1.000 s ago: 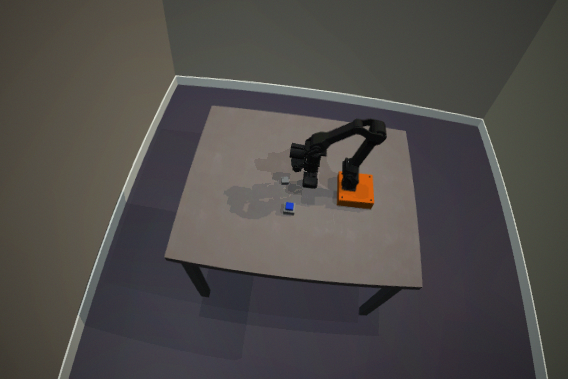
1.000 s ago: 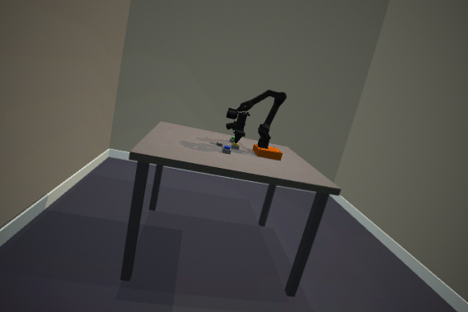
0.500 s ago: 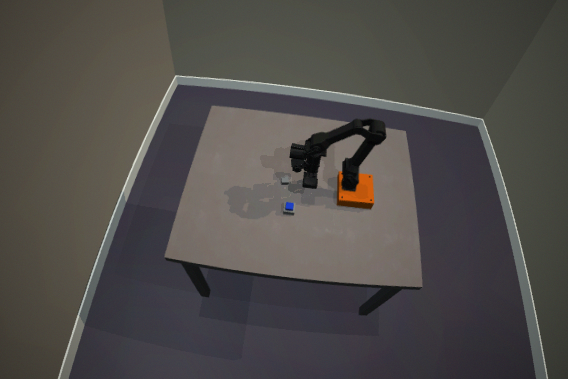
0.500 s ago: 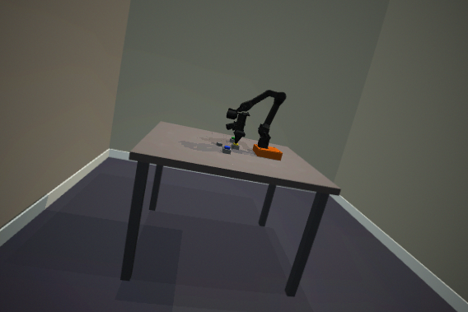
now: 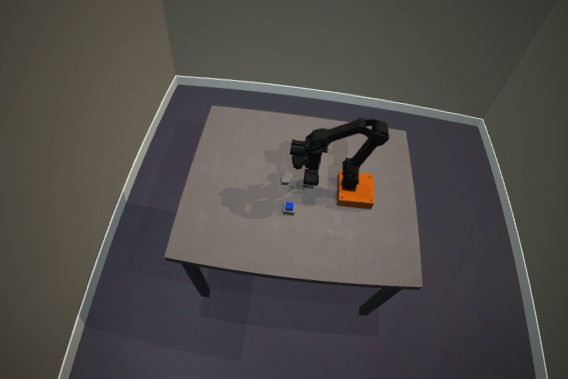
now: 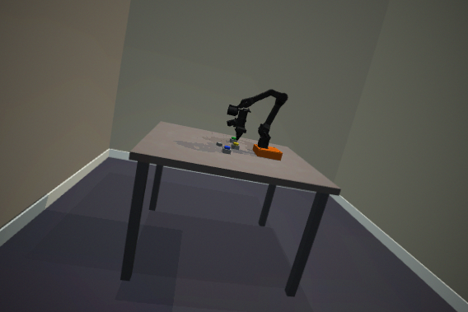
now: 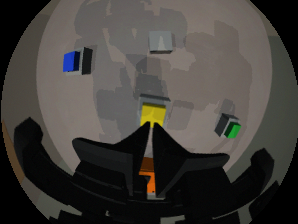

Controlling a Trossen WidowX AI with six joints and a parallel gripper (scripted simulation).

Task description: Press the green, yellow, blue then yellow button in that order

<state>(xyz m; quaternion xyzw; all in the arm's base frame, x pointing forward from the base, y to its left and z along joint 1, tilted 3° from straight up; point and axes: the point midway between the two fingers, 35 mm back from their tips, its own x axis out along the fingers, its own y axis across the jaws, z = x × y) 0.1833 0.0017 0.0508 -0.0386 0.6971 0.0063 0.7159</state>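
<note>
My gripper tip is 3 cm above the yellow button. Round my gripper tip: small grey block 11 cm ahead, 1 cm to the left, 5 cm below; then blue button 7 cm ahead, 15 cm to the left, 3 cm below.
</note>
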